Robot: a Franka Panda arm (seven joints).
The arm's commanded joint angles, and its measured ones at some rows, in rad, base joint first. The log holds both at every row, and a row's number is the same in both.
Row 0, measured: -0.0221 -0.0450 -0.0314 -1.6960 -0.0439 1.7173 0.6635
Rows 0 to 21, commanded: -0.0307 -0.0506 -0.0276 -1.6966 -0.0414 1.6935 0.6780; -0.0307 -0.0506 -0.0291 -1.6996 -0.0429 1.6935 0.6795; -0.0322 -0.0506 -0.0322 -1.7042 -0.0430 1.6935 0.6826; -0.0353 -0.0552 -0.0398 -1.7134 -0.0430 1.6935 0.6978; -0.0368 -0.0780 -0.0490 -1.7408 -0.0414 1.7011 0.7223; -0.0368 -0.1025 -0.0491 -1.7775 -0.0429 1.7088 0.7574; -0.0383 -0.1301 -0.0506 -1.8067 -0.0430 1.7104 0.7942; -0.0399 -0.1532 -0.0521 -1.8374 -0.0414 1.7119 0.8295; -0.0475 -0.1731 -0.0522 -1.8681 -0.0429 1.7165 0.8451; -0.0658 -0.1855 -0.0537 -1.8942 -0.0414 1.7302 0.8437; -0.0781 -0.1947 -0.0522 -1.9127 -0.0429 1.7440 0.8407; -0.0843 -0.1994 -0.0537 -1.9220 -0.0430 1.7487 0.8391; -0.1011 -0.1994 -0.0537 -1.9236 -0.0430 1.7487 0.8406; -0.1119 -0.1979 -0.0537 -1.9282 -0.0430 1.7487 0.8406; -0.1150 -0.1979 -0.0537 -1.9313 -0.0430 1.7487 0.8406; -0.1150 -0.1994 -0.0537 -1.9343 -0.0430 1.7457 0.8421; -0.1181 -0.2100 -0.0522 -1.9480 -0.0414 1.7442 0.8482; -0.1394 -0.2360 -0.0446 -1.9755 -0.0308 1.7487 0.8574; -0.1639 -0.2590 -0.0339 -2.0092 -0.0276 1.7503 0.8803; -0.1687 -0.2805 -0.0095 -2.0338 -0.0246 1.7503 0.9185; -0.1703 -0.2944 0.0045 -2.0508 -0.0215 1.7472 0.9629; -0.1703 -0.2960 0.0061 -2.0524 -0.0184 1.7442 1.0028
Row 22, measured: -0.1439 -0.2210 -0.0420 -1.9719 -0.0347 1.7221 0.8900
